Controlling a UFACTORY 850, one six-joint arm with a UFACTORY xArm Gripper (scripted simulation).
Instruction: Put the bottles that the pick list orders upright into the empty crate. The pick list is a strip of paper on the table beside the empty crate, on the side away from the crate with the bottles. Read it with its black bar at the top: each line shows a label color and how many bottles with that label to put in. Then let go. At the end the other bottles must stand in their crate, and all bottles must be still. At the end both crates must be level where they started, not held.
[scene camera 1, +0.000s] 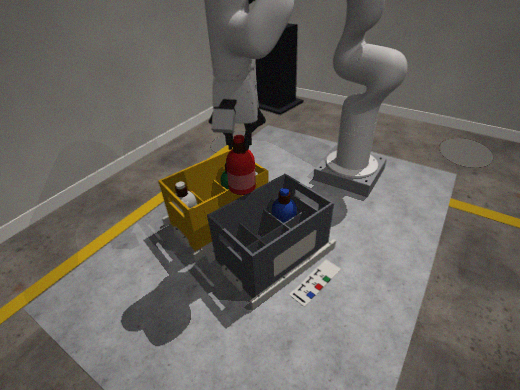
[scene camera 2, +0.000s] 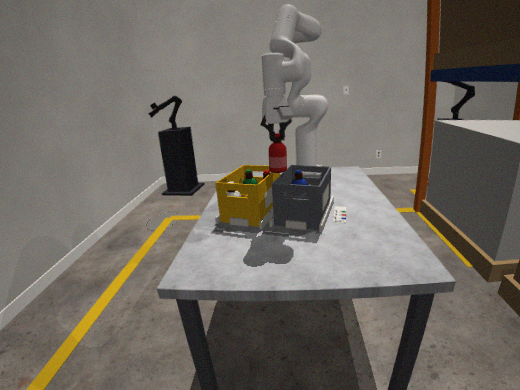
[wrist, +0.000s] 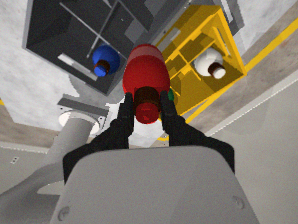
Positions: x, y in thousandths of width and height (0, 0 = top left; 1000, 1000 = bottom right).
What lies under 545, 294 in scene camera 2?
My gripper.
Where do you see a red-label bottle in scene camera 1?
At 462, 419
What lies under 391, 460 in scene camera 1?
A yellow crate.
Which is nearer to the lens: the white-label bottle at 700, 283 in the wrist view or the blue-label bottle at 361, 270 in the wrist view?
The blue-label bottle.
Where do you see a yellow crate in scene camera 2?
At 491, 519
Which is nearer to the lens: the white-label bottle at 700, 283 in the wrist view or the yellow crate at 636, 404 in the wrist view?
The white-label bottle.
